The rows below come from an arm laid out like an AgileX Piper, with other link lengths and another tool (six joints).
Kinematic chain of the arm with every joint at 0, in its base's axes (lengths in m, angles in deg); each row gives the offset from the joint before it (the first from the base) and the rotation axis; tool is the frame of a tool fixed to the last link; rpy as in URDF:
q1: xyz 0 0 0.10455 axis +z
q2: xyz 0 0 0 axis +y
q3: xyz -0.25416 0 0.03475 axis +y
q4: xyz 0.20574 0 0.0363 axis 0.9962 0 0.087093
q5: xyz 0 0 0 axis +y
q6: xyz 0.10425 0 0.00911 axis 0.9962 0 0.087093
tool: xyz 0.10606 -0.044 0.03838 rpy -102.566 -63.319 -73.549
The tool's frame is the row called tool.
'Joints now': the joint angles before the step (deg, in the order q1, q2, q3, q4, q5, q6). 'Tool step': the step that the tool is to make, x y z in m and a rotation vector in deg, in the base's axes. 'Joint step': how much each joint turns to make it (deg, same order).
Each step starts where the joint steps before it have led.
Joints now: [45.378 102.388 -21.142 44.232 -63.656 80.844]
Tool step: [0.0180 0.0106 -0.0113 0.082 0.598 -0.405]
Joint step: [-1.722 5.327 -5.323 -1.323 0.800 0.349]
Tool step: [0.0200 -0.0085 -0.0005 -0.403 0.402 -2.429]
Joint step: [-4.300 1.535 -4.521 -0.688 2.927 -2.354]
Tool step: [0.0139 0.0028 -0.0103 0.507 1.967 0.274]
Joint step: [-2.860 2.541 -3.843 -2.638 3.540 0.240]
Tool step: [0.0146 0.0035 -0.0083 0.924 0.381 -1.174]
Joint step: [-1.264 3.429 -4.301 0.002 1.099 0.393]
